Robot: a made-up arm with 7 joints.
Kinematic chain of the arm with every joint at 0, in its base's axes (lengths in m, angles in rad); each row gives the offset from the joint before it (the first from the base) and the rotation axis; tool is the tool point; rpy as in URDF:
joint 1: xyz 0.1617 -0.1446 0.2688 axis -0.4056 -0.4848 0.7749
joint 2: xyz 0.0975 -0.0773 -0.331 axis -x
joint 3: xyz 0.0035 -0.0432 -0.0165 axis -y
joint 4: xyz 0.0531 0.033 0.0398 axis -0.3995 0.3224 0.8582
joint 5: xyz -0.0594 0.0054 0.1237 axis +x
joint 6: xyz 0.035 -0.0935 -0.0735 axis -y
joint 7: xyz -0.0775 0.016 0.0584 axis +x
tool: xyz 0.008 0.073 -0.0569 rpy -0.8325 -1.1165 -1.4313
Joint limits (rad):
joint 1: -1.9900..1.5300
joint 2: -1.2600..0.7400
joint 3: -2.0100..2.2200
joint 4: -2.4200..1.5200
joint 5: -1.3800..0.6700
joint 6: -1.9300..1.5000
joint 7: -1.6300..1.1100
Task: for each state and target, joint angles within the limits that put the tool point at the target. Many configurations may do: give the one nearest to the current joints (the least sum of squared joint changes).
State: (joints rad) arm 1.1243 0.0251 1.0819 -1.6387 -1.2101 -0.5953 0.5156
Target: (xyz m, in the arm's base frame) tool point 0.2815 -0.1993 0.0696
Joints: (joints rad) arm 0.7726 0.1791 0.5757 -1.6862 -1.1607 -0.4298 0.8136
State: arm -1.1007 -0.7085 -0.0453 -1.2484 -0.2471 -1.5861 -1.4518
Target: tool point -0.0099 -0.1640 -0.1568
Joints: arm -0.7164 -1.2598 -0.1395 -0.8396 0.0983 -1.8958 -1.6300
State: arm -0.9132 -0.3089 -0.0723 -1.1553 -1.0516 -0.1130 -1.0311
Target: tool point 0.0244 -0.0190 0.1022
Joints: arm -1.1159 -0.1712 -0.1361 -1.4028 -1.0873 -0.1911 -1.0156
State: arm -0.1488 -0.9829 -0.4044 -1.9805 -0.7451 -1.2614 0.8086
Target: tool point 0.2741 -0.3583 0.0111
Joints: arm 0.0503 -0.8507 -0.2352 -1.9114 -0.6633 -1.0267 1.0825
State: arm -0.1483 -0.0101 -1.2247 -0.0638 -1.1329 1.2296 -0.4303
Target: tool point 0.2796 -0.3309 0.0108
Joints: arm -0.1684 0.2835 -1.0535 -0.3704 -1.1009 1.0658 -0.2825
